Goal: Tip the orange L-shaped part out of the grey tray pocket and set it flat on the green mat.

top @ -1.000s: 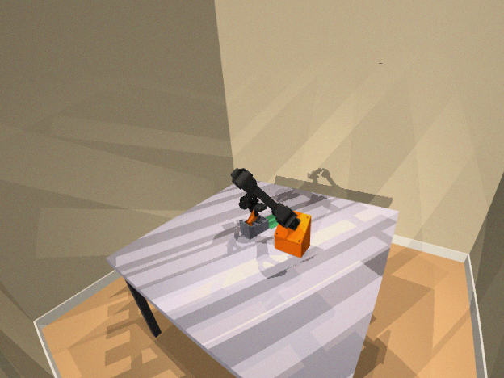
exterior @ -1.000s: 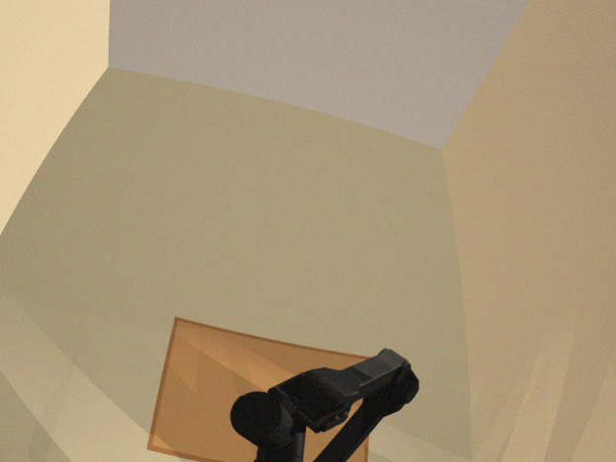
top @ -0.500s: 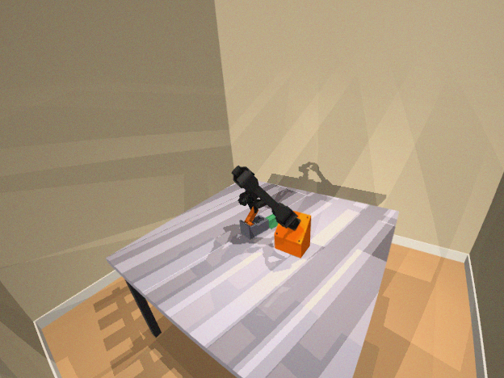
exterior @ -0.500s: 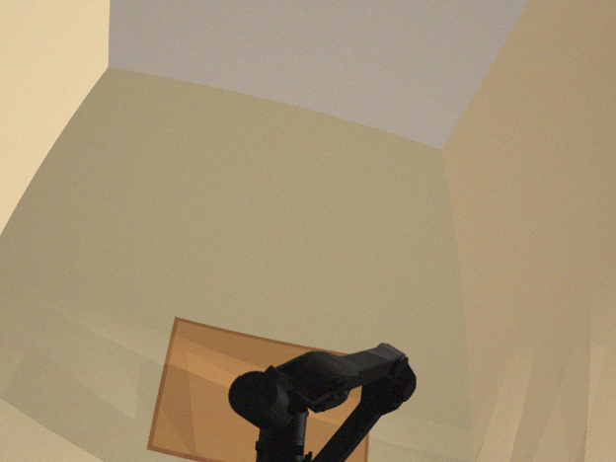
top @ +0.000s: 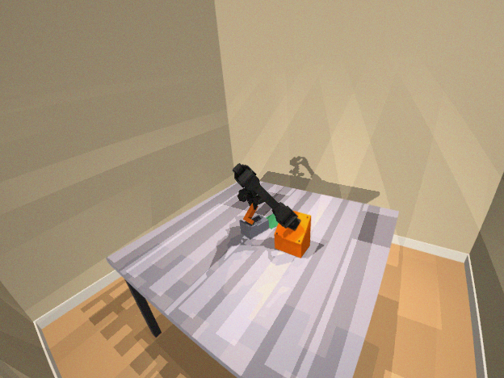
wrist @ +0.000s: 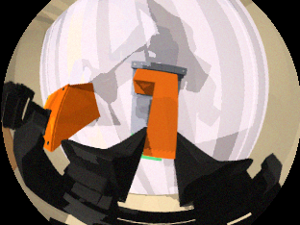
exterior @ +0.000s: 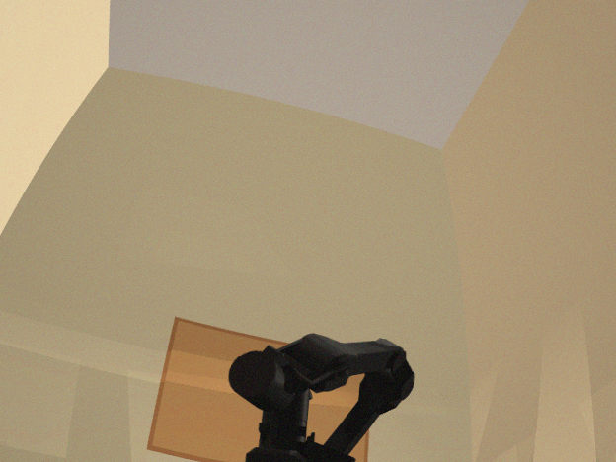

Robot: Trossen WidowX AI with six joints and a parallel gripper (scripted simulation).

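Right now my gripper tip is 30 mm past the green mat, 140 mm to the left of it and 160 mm above it. Also, from my gripper tip: orange L-shaped part: 10 mm behind, 30 mm to the left, 30 mm below.
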